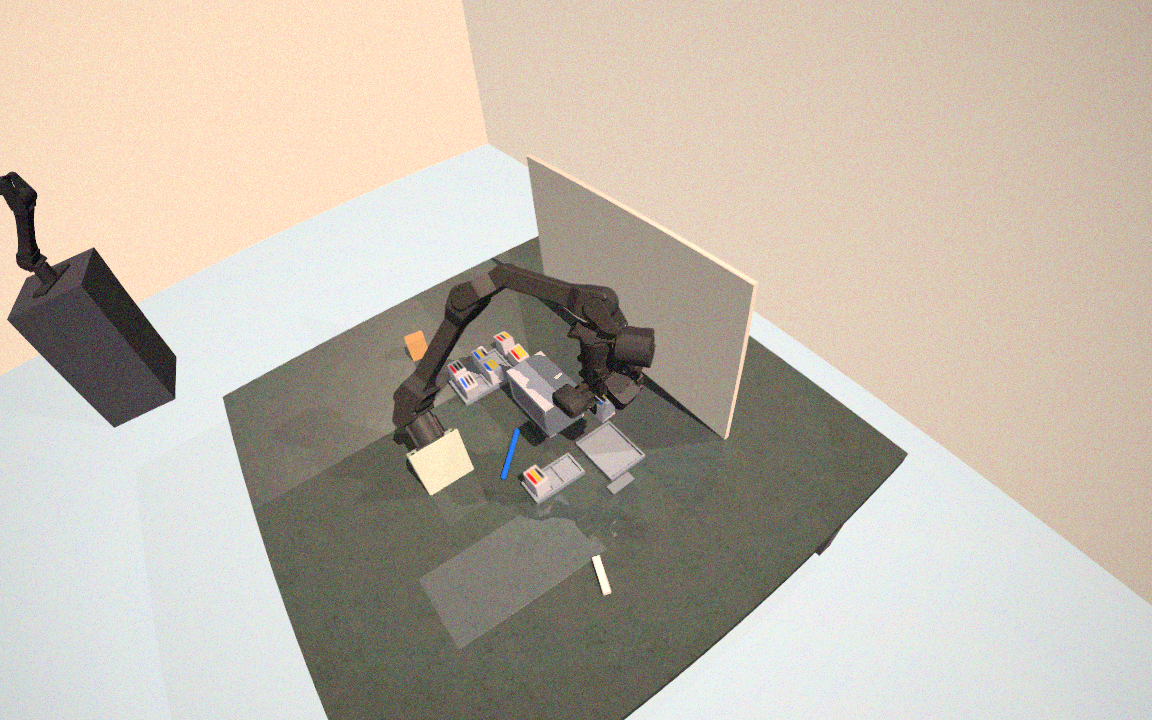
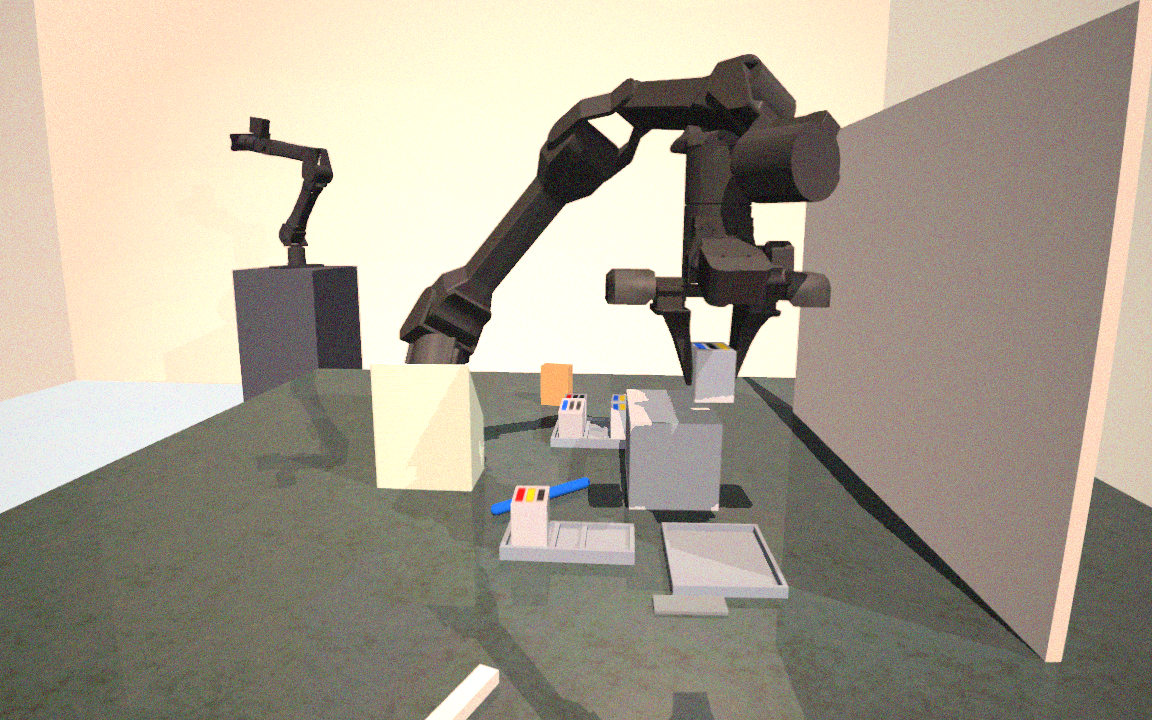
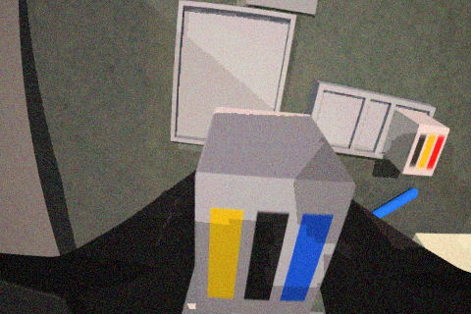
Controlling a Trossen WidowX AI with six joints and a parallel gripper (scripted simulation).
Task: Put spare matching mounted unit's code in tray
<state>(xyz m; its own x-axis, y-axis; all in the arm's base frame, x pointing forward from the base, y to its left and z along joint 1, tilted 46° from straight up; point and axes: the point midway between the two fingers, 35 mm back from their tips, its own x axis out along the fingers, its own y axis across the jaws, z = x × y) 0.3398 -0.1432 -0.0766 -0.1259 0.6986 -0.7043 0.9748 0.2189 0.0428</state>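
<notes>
Now: gripper tip 2 cm short of the grey tray and 17 cm above it. Also, from my gripper tip: blue pen: 18 cm behind, 12 cm to the left, 17 cm below; grey unit: 4 cm behind, 20 cm to the left, 12 cm below; grey spare block: 2 cm above.
</notes>
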